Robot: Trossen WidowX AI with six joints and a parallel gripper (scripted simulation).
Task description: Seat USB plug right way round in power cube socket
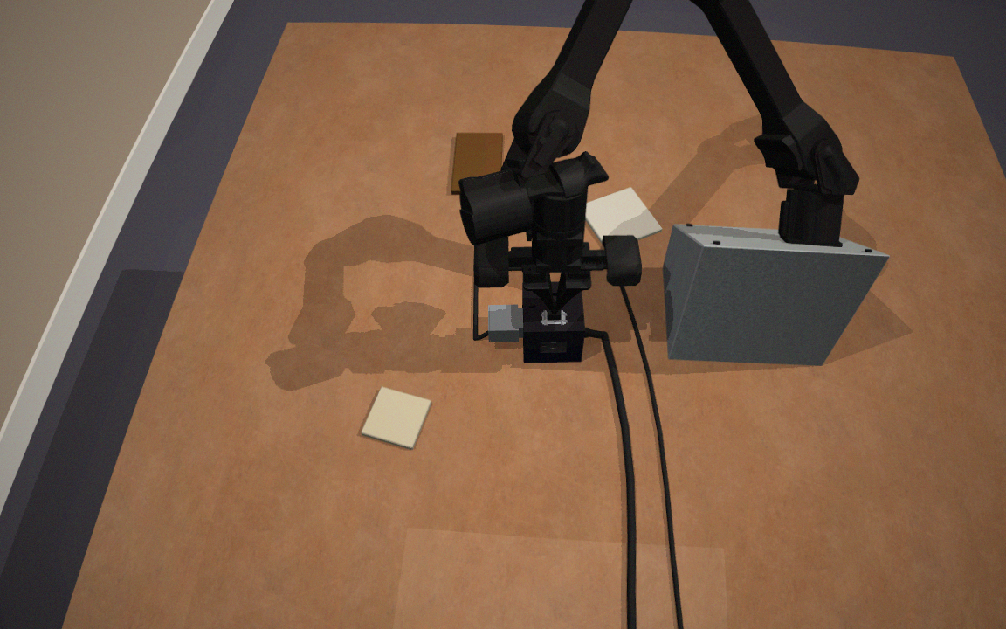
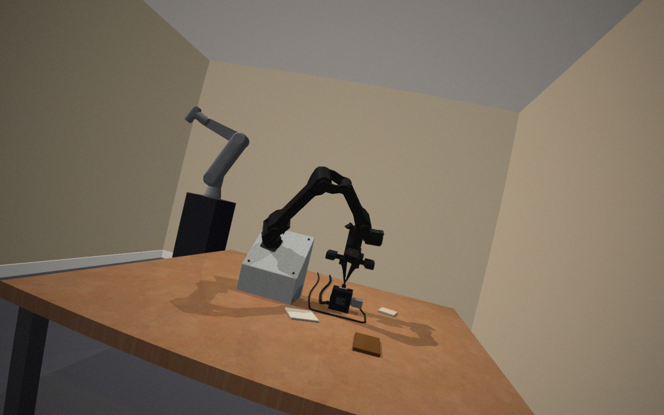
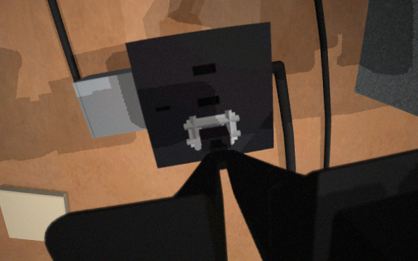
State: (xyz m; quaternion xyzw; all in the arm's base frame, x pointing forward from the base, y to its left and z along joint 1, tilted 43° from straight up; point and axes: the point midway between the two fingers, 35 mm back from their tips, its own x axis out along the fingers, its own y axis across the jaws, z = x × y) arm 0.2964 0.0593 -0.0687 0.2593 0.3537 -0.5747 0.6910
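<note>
The dark USB plug lies 2 cm below my gripper tip. Also, from my gripper tip: brown tile: 32 cm to the right, 17 cm ahead, 10 cm below; then light grey socket frame: 4 cm below.
</note>
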